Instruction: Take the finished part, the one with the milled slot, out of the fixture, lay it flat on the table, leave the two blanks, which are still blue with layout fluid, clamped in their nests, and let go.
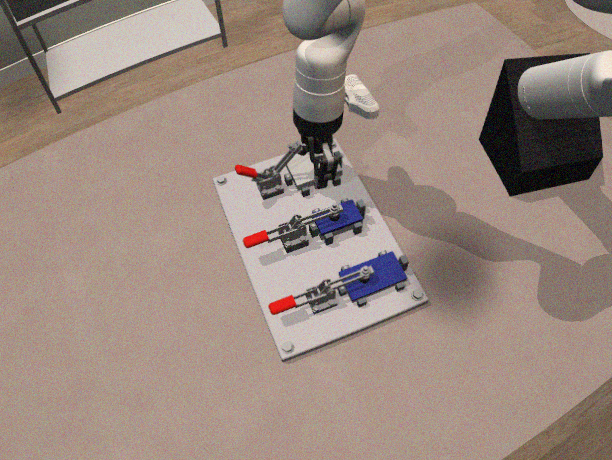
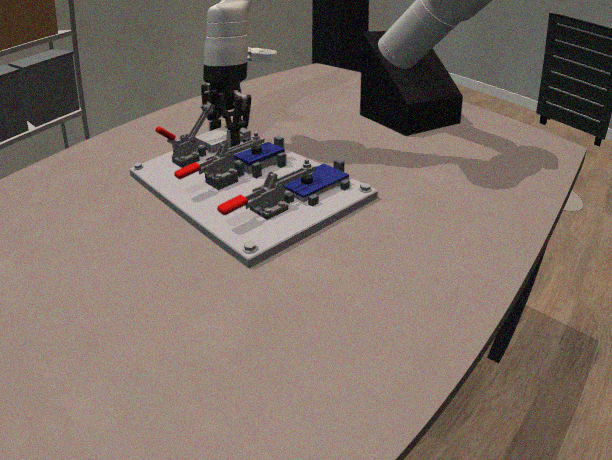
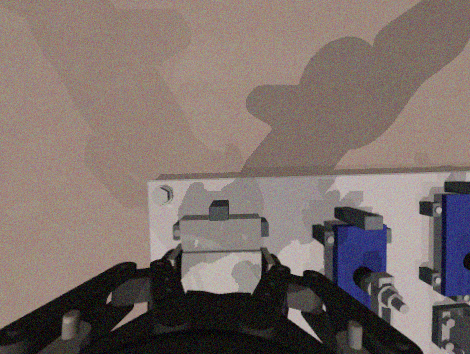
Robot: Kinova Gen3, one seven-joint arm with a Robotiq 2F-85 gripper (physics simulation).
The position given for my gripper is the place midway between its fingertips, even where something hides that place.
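Observation:
My gripper is visible in image 1 [image 1: 314, 172], image 2 [image 2: 223, 144] and image 3 [image 3: 222, 256]. A finished part is seen in image 1 [image 1: 301, 169] and image 3 [image 3: 224, 256]. Image 1 also shows a blue blank [image 1: 388, 272] and a blue blank [image 1: 350, 215]. A white fixture plate appears in image 1 [image 1: 274, 274], image 2 [image 2: 193, 199] and image 3 [image 3: 291, 204].

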